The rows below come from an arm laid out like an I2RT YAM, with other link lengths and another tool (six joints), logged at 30 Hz.
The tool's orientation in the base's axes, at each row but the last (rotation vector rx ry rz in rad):
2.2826 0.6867 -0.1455
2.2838 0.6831 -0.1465
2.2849 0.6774 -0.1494
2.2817 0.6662 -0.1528
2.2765 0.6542 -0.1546
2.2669 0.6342 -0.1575
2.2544 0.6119 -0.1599
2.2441 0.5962 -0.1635
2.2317 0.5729 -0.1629
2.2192 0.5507 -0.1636
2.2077 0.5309 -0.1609
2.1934 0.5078 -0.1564
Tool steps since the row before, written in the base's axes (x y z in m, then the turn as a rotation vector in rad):
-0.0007 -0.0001 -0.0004 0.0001 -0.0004 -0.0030
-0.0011 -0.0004 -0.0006 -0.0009 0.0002 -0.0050
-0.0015 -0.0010 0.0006 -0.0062 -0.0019 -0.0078
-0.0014 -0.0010 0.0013 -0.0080 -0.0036 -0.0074
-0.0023 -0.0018 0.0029 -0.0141 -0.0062 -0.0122
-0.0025 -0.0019 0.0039 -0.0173 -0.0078 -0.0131
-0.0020 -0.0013 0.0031 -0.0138 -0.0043 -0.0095
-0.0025 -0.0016 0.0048 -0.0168 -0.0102 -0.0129
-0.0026 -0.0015 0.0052 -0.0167 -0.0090 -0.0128
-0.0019 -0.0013 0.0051 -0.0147 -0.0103 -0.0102
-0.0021 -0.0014 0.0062 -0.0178 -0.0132 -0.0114
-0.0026 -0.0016 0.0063 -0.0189 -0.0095 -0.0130
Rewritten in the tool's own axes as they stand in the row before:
-0.0005 -0.0006 0.0003 0.0008 -0.0016 0.0025
-0.0009 -0.0007 0.0006 0.0008 -0.0037 0.0034
-0.0019 0.0002 0.0001 -0.0038 -0.0069 0.0064
-0.0020 0.0007 -0.0004 -0.0062 -0.0066 0.0071
-0.0036 0.0018 -0.0010 -0.0110 -0.0111 0.0118
-0.0041 0.0024 -0.0016 -0.0142 -0.0124 0.0133
-0.0032 0.0019 -0.0013 -0.0109 -0.0103 0.0086
-0.0042 0.0030 -0.0023 -0.0147 -0.0106 0.0150
-0.0044 0.0032 -0.0025 -0.0142 -0.0112 0.0140
-0.0036 0.0035 -0.0025 -0.0136 -0.0078 0.0135
-0.0041 0.0043 -0.0030 -0.0170 -0.0083 0.0163
-0.0046 0.0044 -0.0029 -0.0164 -0.0120 0.0143

